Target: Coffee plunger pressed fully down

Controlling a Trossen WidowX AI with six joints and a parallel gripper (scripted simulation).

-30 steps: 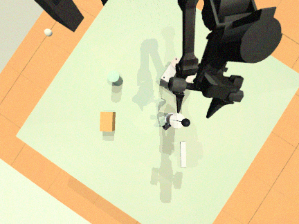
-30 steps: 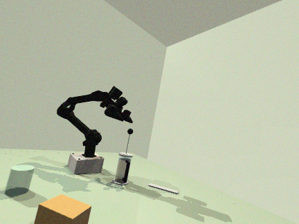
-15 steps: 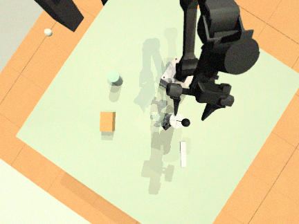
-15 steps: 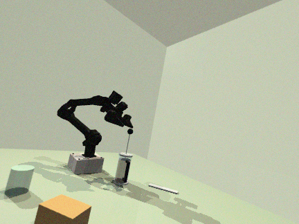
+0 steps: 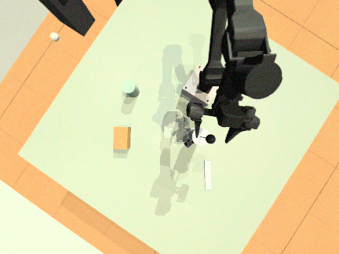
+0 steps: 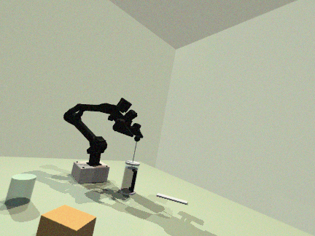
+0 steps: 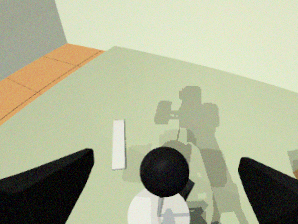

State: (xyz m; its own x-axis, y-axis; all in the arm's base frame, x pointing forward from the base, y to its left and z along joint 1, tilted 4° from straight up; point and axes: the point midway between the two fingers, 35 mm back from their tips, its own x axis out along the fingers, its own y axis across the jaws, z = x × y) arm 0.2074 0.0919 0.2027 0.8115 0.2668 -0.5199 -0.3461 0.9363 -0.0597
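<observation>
The coffee press lies 14 cm below my gripper tip, 1 cm to the right of it and 1 cm ahead of it. Also, from my gripper tip: thin white bar: 27 cm below, 17 cm to the left, 14 cm ahead; then orange block: 32 cm to the right, 24 cm below, 20 cm ahead.
</observation>
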